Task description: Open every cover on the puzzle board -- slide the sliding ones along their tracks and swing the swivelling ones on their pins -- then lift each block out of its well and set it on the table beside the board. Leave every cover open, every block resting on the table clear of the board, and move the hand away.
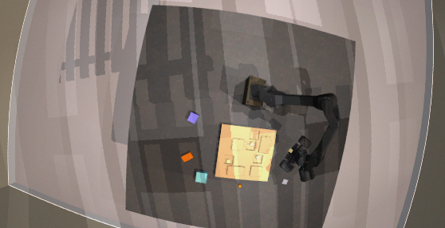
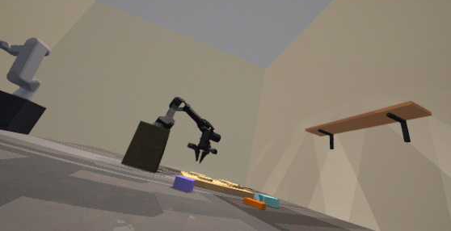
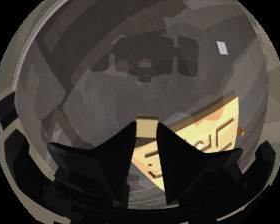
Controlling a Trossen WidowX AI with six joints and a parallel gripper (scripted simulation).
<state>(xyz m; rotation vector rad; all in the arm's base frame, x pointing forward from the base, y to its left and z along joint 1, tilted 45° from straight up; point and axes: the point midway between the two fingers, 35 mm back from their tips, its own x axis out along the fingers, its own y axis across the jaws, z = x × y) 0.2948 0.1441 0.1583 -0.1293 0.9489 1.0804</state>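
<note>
Right now the puzzle board is 4 cm ahead of my gripper tip, 21 cm to the right of it and 7 cm below it. From my gripper tip the other things lie so: cyan block: 17 cm ahead, 47 cm to the right, 8 cm below; small grey piece: 21 cm ahead, 1 cm to the left, 9 cm below; tiny orange piece: 22 cm ahead, 25 cm to the right, 8 cm below.
</note>
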